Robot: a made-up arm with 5 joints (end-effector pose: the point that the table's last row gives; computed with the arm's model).
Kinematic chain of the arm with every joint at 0, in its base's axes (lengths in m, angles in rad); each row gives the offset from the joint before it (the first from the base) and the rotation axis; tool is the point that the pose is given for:
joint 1: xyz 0 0 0.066 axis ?
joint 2: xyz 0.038 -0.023 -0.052 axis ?
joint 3: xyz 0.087 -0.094 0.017 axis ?
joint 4: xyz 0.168 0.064 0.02 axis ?
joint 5: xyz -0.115 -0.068 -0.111 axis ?
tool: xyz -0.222 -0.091 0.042
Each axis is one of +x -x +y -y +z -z.
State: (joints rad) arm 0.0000 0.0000 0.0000 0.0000 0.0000
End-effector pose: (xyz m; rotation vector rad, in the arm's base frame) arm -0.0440 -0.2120 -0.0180 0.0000 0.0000 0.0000
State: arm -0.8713 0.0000 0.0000 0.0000 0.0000
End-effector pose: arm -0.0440 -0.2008 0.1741 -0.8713 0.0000 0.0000
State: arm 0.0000 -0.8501 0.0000 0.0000 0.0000
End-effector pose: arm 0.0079 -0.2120 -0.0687 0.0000 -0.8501 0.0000
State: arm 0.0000 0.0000 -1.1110 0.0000 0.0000
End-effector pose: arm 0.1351 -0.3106 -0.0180 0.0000 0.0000 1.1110
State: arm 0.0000 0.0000 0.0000 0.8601 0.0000
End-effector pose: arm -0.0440 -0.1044 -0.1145 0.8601 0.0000 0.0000
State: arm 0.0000 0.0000 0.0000 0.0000 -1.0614
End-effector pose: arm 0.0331 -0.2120 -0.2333 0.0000 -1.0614 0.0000
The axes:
joint 1: +x
joint 2: +y
joint 3: -z
joint 4: +x
joint 5: +y

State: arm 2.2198 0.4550 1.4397 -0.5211 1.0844
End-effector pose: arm 0.1863 -0.0202 -0.0828 1.0446 2.4901 0.7567
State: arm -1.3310 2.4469 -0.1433 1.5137 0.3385
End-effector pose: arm 0.0074 0.0582 0.1680 0.6696 0.5745 -2.3740
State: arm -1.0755 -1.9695 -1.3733 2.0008 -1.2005
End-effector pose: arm 0.1464 -0.3633 -0.0136 0.3072 -0.1730 1.5614
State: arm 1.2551 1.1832 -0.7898 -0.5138 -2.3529
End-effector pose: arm 0.0443 0.3823 -0.2114 1.9418 -1.4661 -0.5529
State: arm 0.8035 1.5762 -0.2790 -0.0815 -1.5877
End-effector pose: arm -0.2454 -0.0263 -0.2280 1.0828 -0.0538 0.0657
